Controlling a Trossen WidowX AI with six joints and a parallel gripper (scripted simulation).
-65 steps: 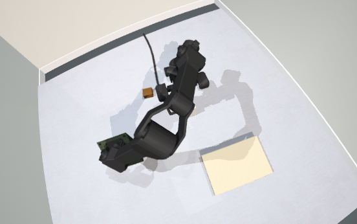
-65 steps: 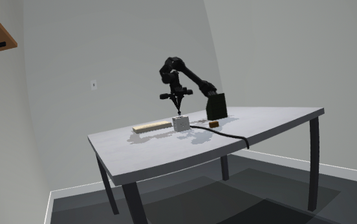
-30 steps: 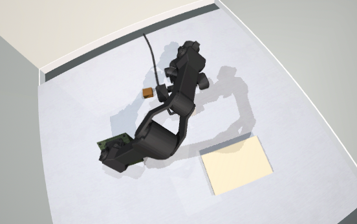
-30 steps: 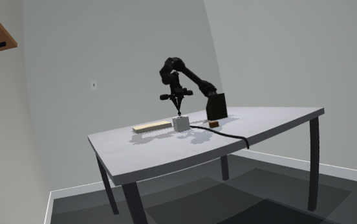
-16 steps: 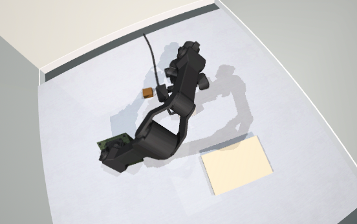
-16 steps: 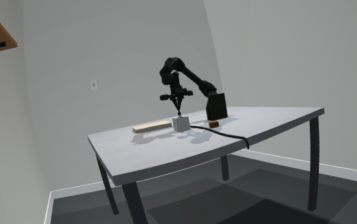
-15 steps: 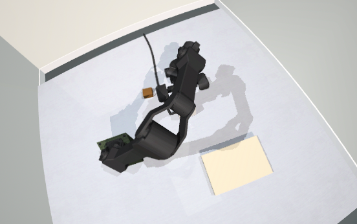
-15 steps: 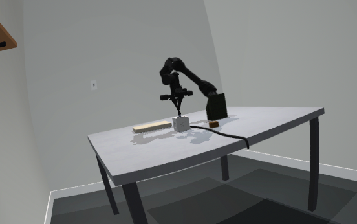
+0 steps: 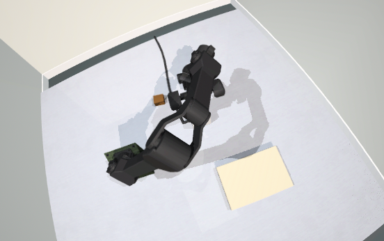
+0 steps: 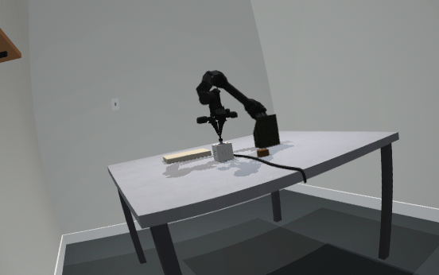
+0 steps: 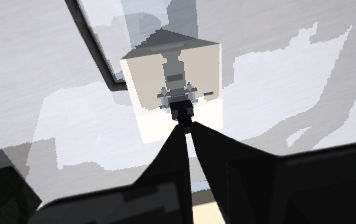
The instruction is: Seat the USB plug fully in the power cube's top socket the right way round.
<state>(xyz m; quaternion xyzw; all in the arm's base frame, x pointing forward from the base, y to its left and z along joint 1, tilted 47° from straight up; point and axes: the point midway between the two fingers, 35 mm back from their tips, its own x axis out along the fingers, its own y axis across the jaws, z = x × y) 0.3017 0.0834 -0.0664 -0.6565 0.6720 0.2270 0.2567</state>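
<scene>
Right now the black USB plug is 20 mm below my gripper tip. Round my gripper tip: brown block: 140 mm behind, 150 mm to the left, 100 mm below; flat beige board: 110 mm ahead, 300 mm to the right, 100 mm below.
</scene>
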